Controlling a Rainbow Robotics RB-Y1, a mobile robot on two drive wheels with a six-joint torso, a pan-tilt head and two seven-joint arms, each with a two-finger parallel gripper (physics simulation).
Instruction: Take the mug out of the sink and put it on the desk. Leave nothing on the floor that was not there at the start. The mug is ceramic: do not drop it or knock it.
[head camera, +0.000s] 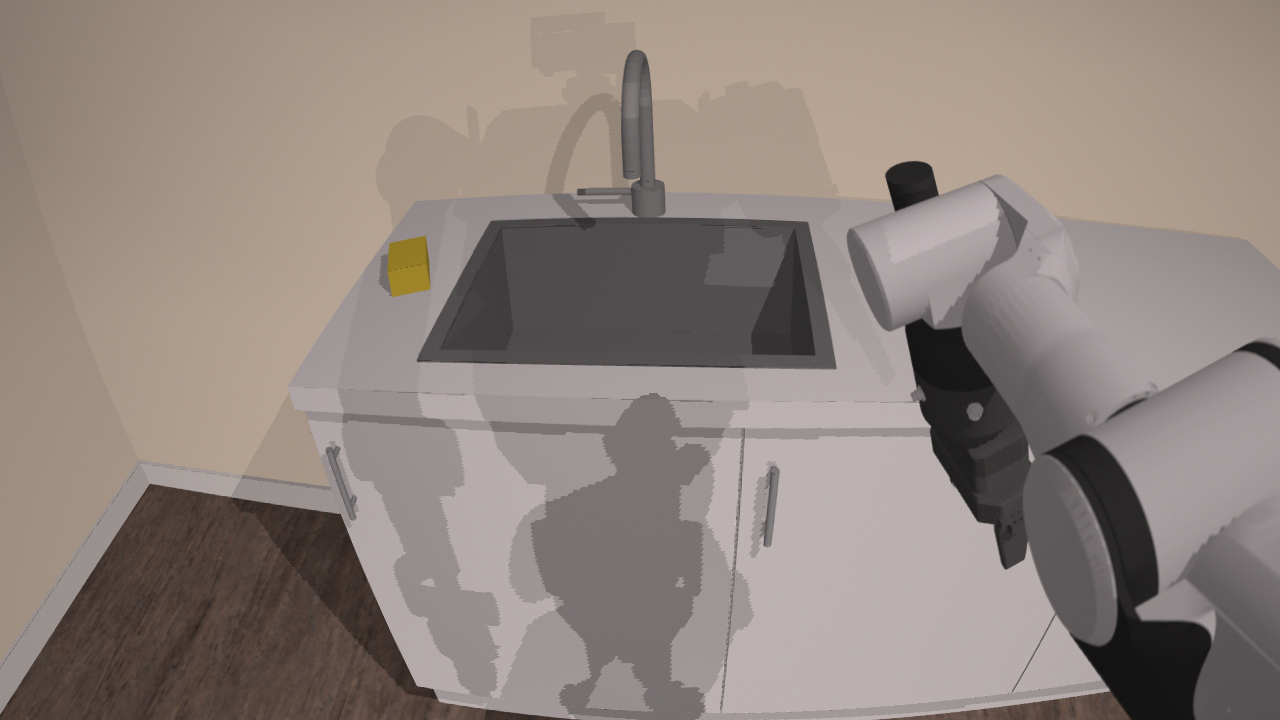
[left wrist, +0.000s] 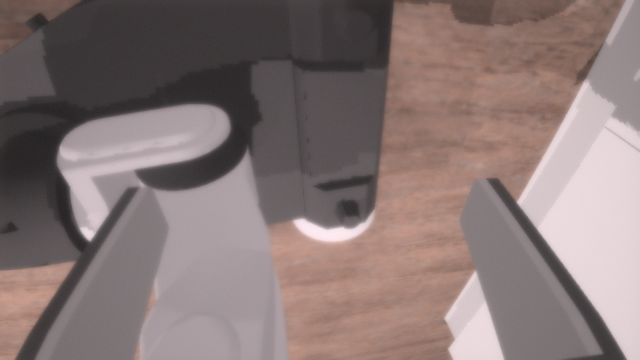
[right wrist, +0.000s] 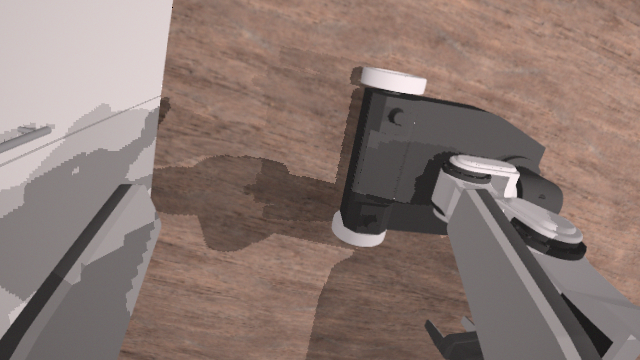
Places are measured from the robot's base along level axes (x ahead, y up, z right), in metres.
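Pixels of known places: left gripper, fingertip midpoint: (left wrist: 314, 204) (right wrist: 445, 320); right gripper, fingertip midpoint: (head camera: 986, 519) (right wrist: 305, 207).
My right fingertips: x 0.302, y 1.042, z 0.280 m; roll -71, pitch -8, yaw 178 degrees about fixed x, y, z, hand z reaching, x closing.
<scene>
Behind a point stands the place of what it marks.
The mug does not show in any view. The grey sink (head camera: 626, 359) is set in the white counter, and the front part of its floor is hidden behind the near rim. No separate desk shows. My right gripper (head camera: 1010, 548) @(x 0.302, y 1.042, z 0.280 m) (right wrist: 305, 207) @(x 0.302, y 1.042, z 0.280 m) is open and empty, pointing down in front of the cabinet, below the counter's front edge and to the right of the sink in the head view. My left gripper (left wrist: 314, 204) @(x -0.123, y 0.582, z -0.225 m) is open and empty above the floor, with the robot's base below it; it does not show in the head view.
A faucet (head camera: 648, 195) @(x 1.163, y 0.953, z 0.035 m) rises behind the sink. A yellow block (head camera: 409, 266) @(x 0.965, y 0.955, z -0.324 m) lies on the counter (head camera: 1163, 304) @(x 0.843, y 0.911, z 0.909 m) left of the sink. My right arm (head camera: 1056, 349) @(x 0.146, y 1.316, z 0.191 m) crosses in front of the counter's right part. Cabinet doors with handles (head camera: 770, 506) @(x 0.647, y 0.751, z 0.161 m) face me. The robot's dark base (left wrist: 340, 125) @(x -0.007, y 0.191, z 0.000 m) (right wrist: 395, 165) @(x -0.043, y 0.191, z 0.019 m) stands on the wooden floor (right wrist: 240, 300) @(x 0.419, y 0.001, z -0.766 m).
</scene>
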